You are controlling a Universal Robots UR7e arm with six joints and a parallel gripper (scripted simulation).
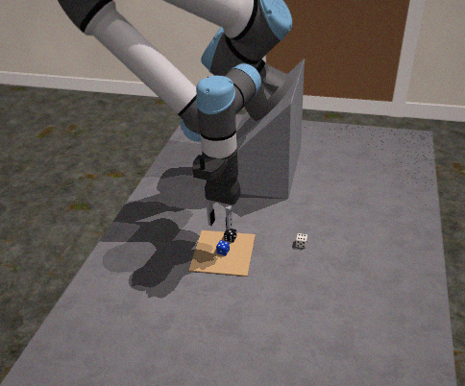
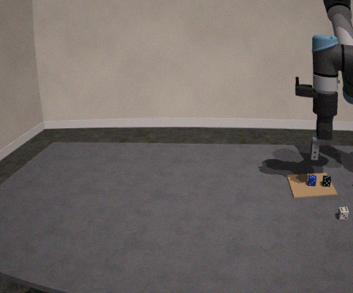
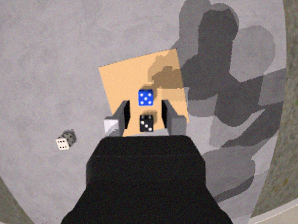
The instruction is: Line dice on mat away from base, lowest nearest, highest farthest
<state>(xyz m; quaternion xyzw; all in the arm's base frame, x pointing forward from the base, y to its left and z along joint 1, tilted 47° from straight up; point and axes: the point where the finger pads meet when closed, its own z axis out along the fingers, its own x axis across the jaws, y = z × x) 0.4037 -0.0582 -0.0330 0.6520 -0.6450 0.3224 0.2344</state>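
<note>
Right now the white die is 80 mm behind my hand, 180 mm to the left of it and 100 mm below it. Also, from my hand: tan mat: 110 mm below; black die: 50 mm behind, 90 mm below; blue die: 90 mm below.
</note>
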